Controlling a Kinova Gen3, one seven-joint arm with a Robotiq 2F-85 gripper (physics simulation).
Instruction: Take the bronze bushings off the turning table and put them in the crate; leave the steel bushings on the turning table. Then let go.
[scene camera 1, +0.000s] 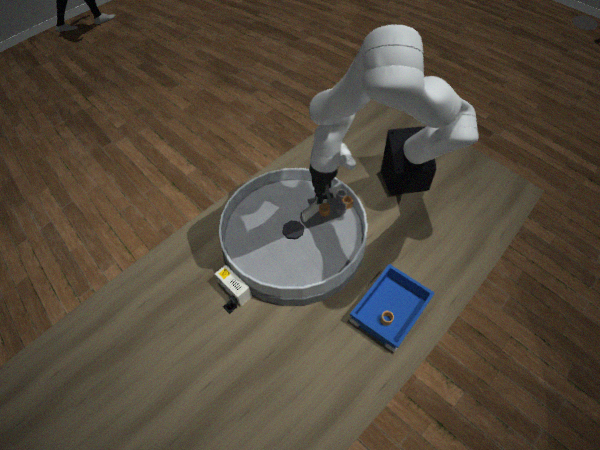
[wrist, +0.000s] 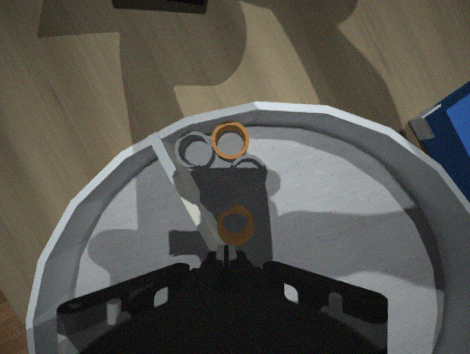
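Note:
My gripper is shut and empty, over the turning table. One bronze bushing stands on the turning table in shadow, just ahead of the fingertips in the wrist view. Another bronze bushing is near the rim. A steel bushing is close beside it. A second steel bushing shows partly in shadow near that bronze one. A third bronze bushing lies in the blue crate.
A pale bar runs inward from the turning table's raised rim, beside the bushings. A dark hub is at the centre. A white box with a yellow label stands against the rim. The black arm base stands behind.

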